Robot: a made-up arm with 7 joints.
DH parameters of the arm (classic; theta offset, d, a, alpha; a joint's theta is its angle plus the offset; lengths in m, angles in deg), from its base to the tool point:
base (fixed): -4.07 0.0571 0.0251 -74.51
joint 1: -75.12 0.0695 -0.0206 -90
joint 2: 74 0.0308 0.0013 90
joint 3: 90 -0.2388 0.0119 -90
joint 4: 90 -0.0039 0.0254 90
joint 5: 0 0.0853 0.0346 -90
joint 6: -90 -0.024 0.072 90
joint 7: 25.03 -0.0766 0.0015 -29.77
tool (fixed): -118.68 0.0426 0 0
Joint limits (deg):
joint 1: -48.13..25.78
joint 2: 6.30..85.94
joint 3: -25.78..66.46
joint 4: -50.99..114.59
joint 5: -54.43..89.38
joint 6: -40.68..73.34
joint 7: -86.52..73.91
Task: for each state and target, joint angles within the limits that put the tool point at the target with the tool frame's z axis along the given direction. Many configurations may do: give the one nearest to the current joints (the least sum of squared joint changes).
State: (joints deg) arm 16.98 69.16 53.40 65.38 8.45 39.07 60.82
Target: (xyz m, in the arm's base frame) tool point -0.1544 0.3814 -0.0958 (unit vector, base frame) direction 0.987 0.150 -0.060
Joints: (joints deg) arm 25.78 59.54 58.41 54.22 21.62 46.72 73.91
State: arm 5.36 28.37 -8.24 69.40 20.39 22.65 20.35
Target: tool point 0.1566 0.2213 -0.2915 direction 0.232 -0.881 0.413
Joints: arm -28.75 17.60 -23.89 69.73 41.65 10.42 40.54
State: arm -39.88 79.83 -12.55 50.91 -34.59 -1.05 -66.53
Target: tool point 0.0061 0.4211 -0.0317 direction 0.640 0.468 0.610
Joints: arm -35.77 77.17 -24.26 111.37 -21.21 10.91 -38.33
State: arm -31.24 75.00 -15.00 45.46 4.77 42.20 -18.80
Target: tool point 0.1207 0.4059 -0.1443 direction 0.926 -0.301 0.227
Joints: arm -24.92 56.89 -19.36 49.37 10.96 46.98 4.74
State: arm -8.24 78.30 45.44 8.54 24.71 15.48 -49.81
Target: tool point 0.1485 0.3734 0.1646 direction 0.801 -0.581 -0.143
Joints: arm -2.02 80.58 39.95 -5.97 78.64 24.25 -64.47
